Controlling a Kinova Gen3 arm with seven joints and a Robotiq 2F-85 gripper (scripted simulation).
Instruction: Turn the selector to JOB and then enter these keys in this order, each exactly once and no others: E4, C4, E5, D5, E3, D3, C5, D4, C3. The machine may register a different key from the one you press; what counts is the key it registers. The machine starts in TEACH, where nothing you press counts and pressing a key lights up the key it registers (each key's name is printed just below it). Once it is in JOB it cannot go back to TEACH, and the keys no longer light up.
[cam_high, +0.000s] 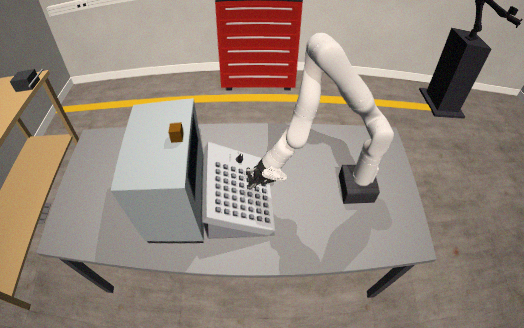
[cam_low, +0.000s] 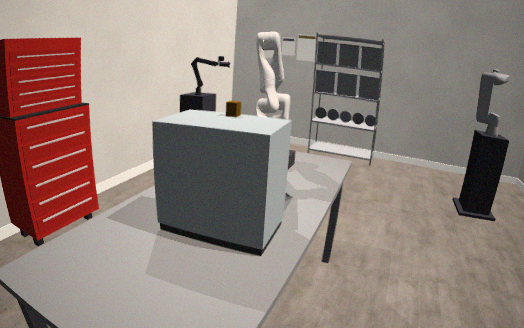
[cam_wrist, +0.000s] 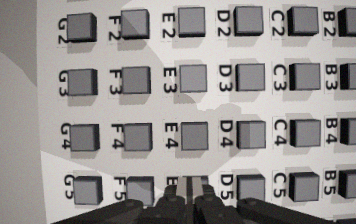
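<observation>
The key D4 lies 40 mm ahead of my hand and 40 mm to the left of it. The rest, counted from my hand: key C4 (70 mm ahead, 40 mm to the left, 20 mm above); keypad (70 mm ahead, 10 mm to the right, 40 mm below); key (70 mm ahead, 70 mm to the left, 20 mm above).
</observation>
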